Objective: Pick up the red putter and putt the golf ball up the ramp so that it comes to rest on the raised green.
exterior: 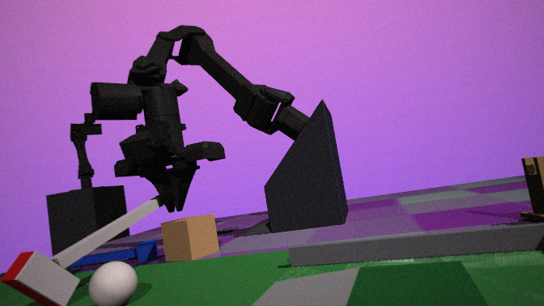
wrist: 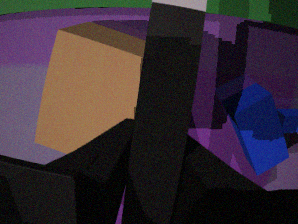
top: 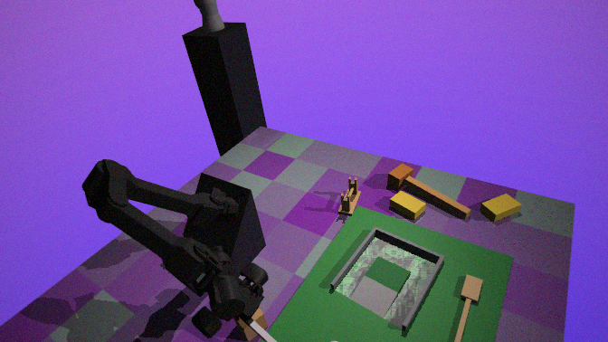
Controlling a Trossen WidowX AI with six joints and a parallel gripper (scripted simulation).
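The red putter lies 12 cm ahead of my gripper tip and 2 cm to the right of it. Round my gripper tip: small wooden stand: 7 cm ahead, 55 cm to the left, 4 cm below; then blue mallet: 4 cm behind, 19 cm to the right, 6 cm below; then white golf ball: 23 cm ahead, 4 cm to the left, 5 cm below.
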